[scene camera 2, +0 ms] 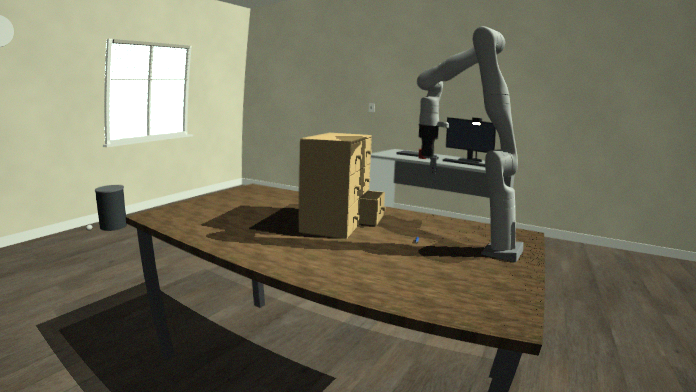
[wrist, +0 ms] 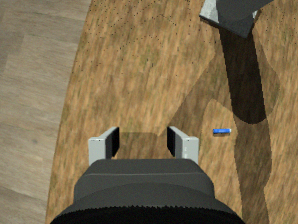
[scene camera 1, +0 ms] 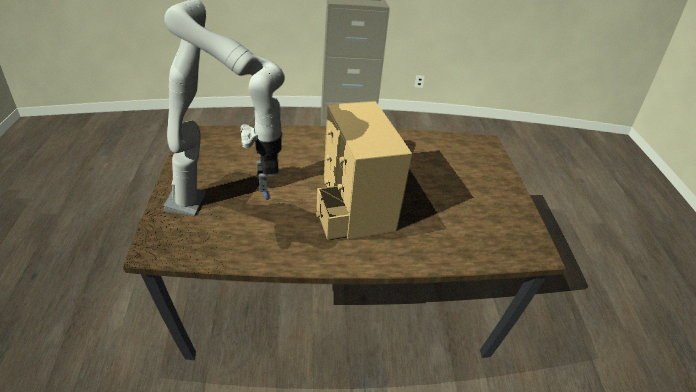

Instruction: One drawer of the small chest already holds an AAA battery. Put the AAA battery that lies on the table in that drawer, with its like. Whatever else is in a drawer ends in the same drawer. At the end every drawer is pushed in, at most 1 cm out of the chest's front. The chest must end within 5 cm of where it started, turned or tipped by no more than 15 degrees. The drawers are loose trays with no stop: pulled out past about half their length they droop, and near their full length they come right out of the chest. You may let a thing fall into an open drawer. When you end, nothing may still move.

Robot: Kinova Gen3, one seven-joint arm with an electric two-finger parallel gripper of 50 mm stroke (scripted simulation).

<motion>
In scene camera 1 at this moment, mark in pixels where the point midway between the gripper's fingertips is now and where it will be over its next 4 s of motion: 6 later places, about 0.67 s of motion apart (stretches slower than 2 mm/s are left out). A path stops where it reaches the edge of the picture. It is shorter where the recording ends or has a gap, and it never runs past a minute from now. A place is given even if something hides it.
My gripper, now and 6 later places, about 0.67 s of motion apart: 262,184; 261,176; 264,173; 289,169; 292,169; 293,169; 294,170
</motion>
